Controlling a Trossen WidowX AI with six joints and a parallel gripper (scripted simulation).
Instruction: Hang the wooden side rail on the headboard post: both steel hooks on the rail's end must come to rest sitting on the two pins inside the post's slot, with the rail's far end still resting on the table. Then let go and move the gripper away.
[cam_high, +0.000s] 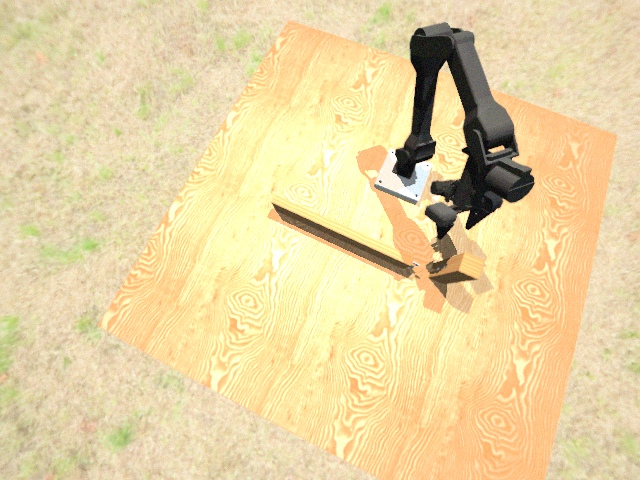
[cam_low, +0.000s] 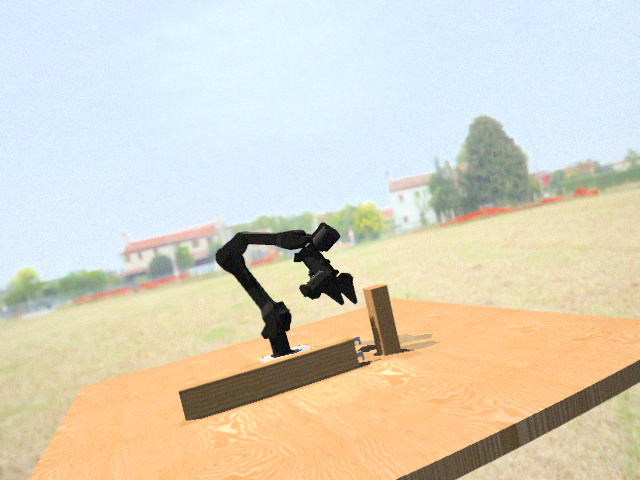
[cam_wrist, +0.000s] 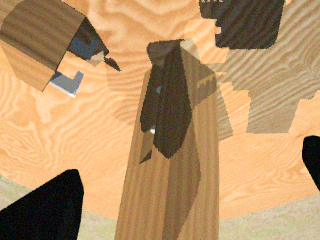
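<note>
Now: gripper tip 7 cm short of the headboard post, 5 cm to the right of it and 5 cm above it.
</note>
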